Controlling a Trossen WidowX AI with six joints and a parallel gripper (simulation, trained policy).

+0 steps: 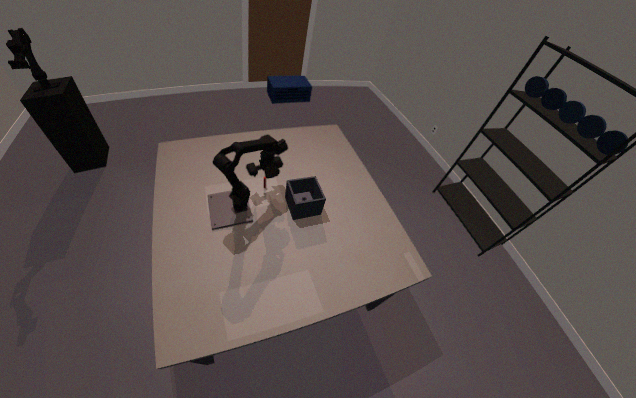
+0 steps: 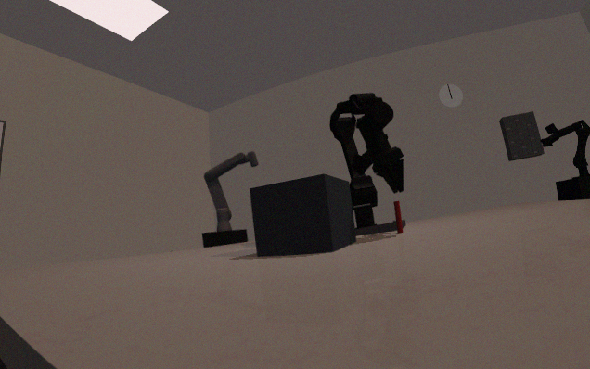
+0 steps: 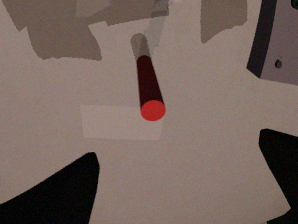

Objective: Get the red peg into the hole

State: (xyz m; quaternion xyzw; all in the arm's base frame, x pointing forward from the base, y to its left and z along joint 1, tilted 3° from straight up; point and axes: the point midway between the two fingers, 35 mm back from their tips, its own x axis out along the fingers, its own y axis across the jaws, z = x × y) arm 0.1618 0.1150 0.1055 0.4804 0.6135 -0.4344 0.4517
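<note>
Now: gripper tip 6 cm above the red peg, 1 cm to the left of it and 1 cm short of it. From my gripper tip the other things lie so: light plate (20 cm to the right, 17 cm ahead, 6 cm below).
</note>
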